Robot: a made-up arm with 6 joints.
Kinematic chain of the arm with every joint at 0, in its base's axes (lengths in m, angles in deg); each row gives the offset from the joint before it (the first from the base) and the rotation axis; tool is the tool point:
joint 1: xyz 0 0 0.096 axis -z
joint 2: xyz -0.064 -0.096 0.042 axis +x
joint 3: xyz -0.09 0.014 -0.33 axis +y
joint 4: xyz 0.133 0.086 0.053 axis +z
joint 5: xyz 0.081 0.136 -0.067 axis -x
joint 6: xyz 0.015 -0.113 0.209 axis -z
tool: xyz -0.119 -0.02 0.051
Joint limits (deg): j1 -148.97..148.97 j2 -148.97..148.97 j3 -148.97..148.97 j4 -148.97..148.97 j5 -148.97..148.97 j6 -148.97..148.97
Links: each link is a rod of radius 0.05 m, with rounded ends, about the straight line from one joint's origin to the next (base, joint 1, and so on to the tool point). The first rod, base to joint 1, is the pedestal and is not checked.
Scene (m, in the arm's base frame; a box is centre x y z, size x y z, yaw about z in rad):
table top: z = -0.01
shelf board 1: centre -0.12 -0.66 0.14 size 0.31 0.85 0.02 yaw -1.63
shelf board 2: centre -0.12 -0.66 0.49 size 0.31 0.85 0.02 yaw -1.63
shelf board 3: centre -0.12 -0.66 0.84 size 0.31 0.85 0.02 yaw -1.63
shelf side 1: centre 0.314 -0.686 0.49 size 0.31 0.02 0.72 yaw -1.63
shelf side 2: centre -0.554 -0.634 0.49 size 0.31 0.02 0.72 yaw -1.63
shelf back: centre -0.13 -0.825 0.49 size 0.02 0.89 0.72 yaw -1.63
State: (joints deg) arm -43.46 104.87 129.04 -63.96 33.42 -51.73
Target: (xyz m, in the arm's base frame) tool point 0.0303 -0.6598 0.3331
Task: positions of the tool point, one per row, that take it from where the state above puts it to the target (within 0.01 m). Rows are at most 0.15 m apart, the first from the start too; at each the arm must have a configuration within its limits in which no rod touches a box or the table.
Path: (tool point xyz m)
1: -0.4852 0.2531 0.3774
2: -0.4914 0.1234 0.3409
3: -0.4551 0.0066 0.3210
4: -0.3888 -0.0867 0.3191
5: -0.3058 -0.1530 0.3348
6: -0.2160 -0.1949 0.3655
7: -0.2781 -0.2717 0.3600
8: -0.2977 -0.3741 0.3603
9: -0.2695 -0.4821 0.3646
10: -0.1968 -0.5758 0.3663
11: -0.0910 -0.6385 0.3579
12: 0.0303 -0.6598 0.3331

